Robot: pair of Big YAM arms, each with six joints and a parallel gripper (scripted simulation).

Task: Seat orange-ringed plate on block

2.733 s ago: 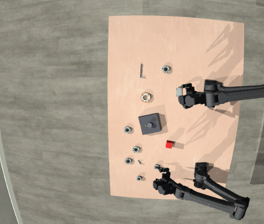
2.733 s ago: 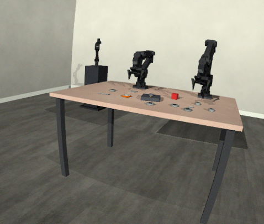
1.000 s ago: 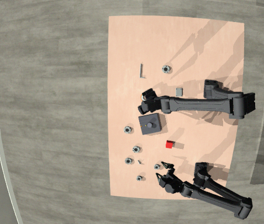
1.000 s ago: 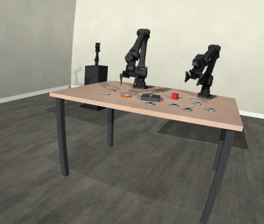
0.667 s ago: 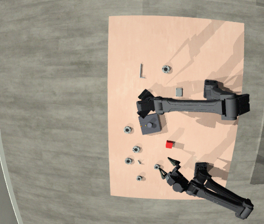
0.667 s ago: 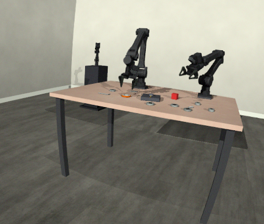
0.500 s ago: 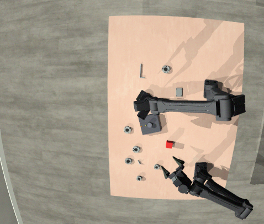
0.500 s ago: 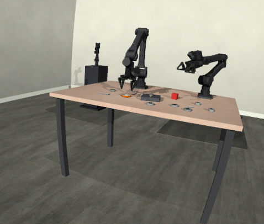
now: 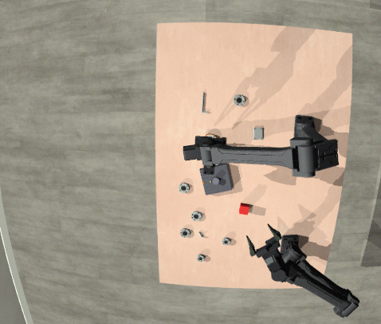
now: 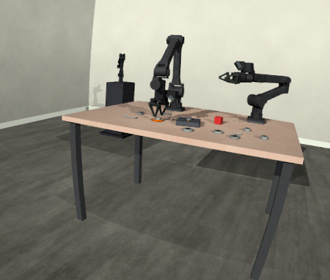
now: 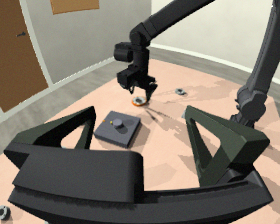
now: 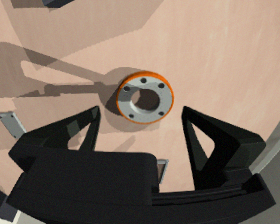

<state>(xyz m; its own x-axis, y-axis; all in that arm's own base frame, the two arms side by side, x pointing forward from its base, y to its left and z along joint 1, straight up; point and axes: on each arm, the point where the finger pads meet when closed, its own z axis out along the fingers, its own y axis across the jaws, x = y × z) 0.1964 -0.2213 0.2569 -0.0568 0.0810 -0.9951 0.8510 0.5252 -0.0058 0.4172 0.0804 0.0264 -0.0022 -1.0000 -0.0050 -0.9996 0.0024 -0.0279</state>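
My right gripper is now 18 cm to the right of the dark block and 1 cm above it. From my right hand the other things lie so: grey square plate (21 cm behind, 4 cm to the right, 3 cm below); red cube (31 cm to the left, 17 cm behind, 1 cm below).
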